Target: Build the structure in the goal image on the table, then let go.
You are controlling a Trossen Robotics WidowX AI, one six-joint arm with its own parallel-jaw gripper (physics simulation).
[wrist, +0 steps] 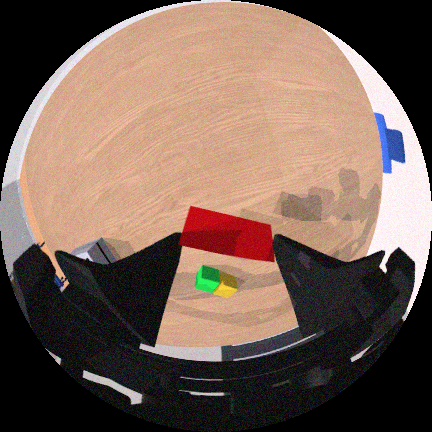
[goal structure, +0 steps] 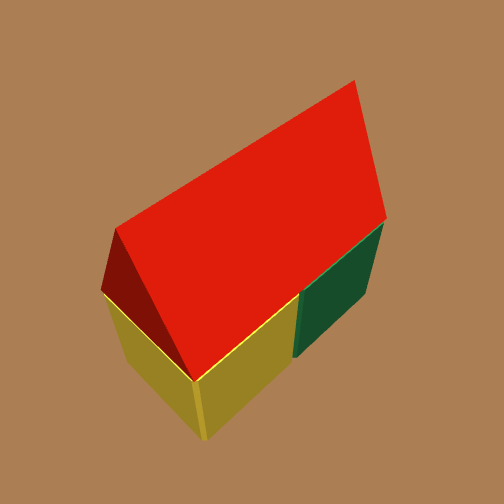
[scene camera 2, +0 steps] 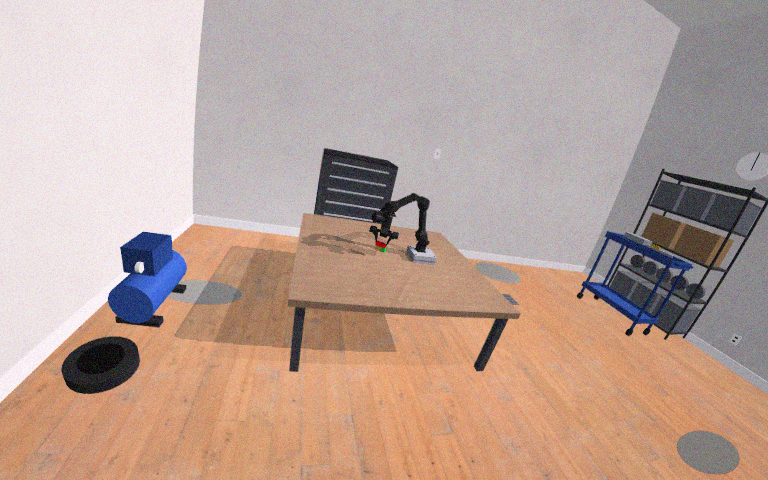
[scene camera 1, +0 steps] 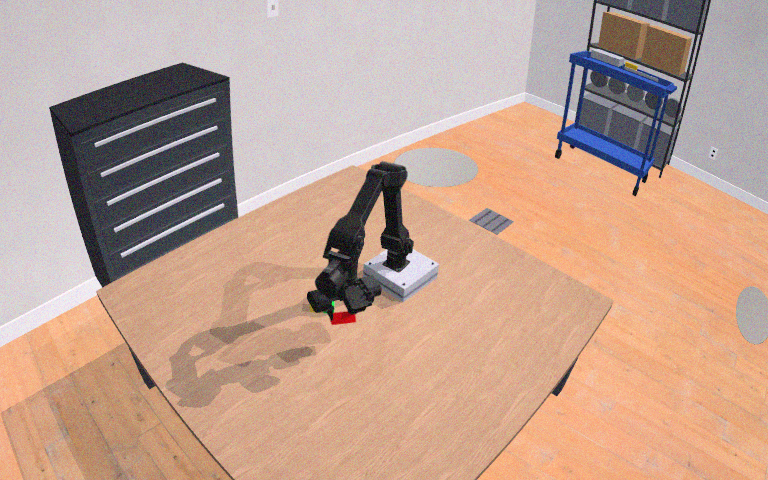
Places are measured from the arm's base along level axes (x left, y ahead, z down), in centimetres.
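Where they show: gripper, fingertip midpoint: (wrist: 228, 239) (scene camera 2: 381, 244) (scene camera 1: 343, 316); arm's base, origin of the base link: (scene camera 2: 420, 250) (scene camera 1: 396, 263).
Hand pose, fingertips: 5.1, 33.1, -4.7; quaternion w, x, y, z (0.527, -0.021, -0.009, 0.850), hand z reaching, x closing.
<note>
Things, the pixels of their top centre, and the offset from my fingertips, as dx, dy, dz. Level surfaces: height alone.
- long red block, middle of its top: (wrist: 228, 264) (scene camera 1: 341, 309) (scene camera 2: 382, 241) -0.8, -0.5, -1.5
- small green block, middle of its top: (wrist: 206, 285) (scene camera 2: 384, 247) -11.8, -7.8, +7.0
- small yellow block, middle of its top: (wrist: 225, 291) (scene camera 1: 315, 300) -14.9, -5.7, +7.0
- wooden table, its level: dz +10.2
A long red block (scene camera 1: 343, 318) (scene camera 2: 381, 244) (wrist: 227, 234) is held crosswise between the fingertips of my gripper (scene camera 1: 343, 315) (scene camera 2: 381, 243) (wrist: 228, 239), which is shut on it from its two ends. The red block is above the table surface. A small green block (scene camera 2: 383, 249) (wrist: 207, 279) and a small yellow block (scene camera 1: 312, 309) (wrist: 227, 286) stand side by side on the table, below the level of the red block, touching or nearly so. In scene view 1 the fingers largely hide both small blocks.
The arm's pale base plate (scene camera 1: 400, 273) (scene camera 2: 421, 254) is bolted on the wooden table (scene camera 1: 453, 362) (scene camera 2: 390, 283), close to the blocks. A dark drawer cabinet (scene camera 1: 164, 164) (scene camera 2: 356, 189) stands past the table's edge. A blue cart (scene camera 1: 603, 151) stands on the floor farther off.
</note>
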